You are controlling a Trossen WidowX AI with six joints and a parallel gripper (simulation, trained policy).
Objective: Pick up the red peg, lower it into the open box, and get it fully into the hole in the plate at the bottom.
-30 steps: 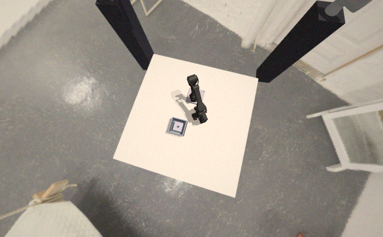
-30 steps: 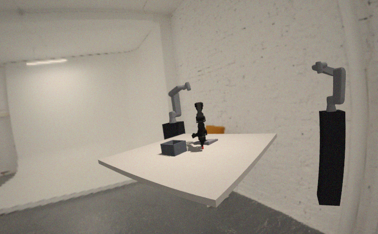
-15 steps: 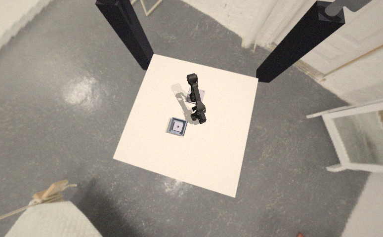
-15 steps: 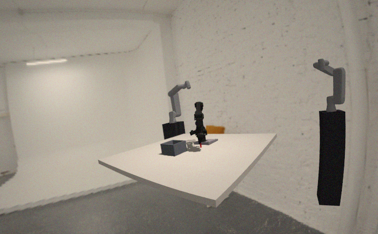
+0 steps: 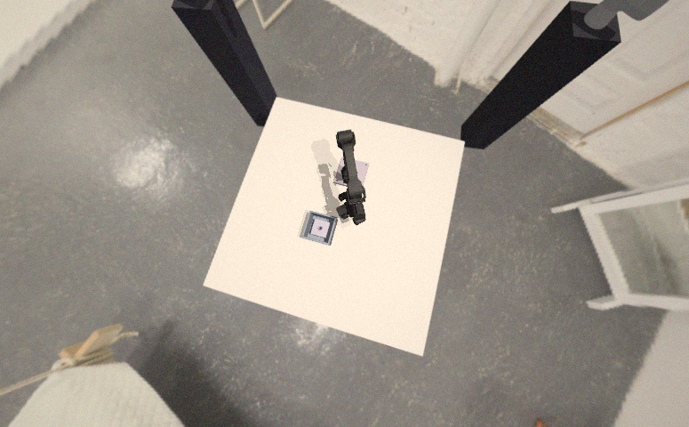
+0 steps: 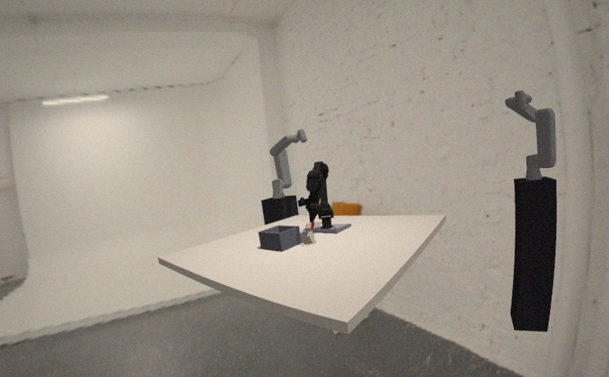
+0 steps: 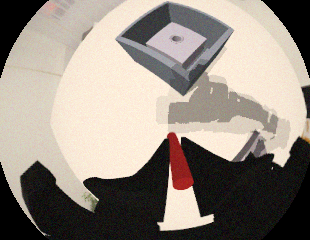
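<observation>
Now: gripper tip 150 mm to the left of the plate, 90 mm short of it and 70 mm above it. Round my gripper tip: red peg (10 mm to the left, 10 mm behind, 10 mm above); then grey box (150 mm to the right, 90 mm below, 90 mm ahead).
</observation>
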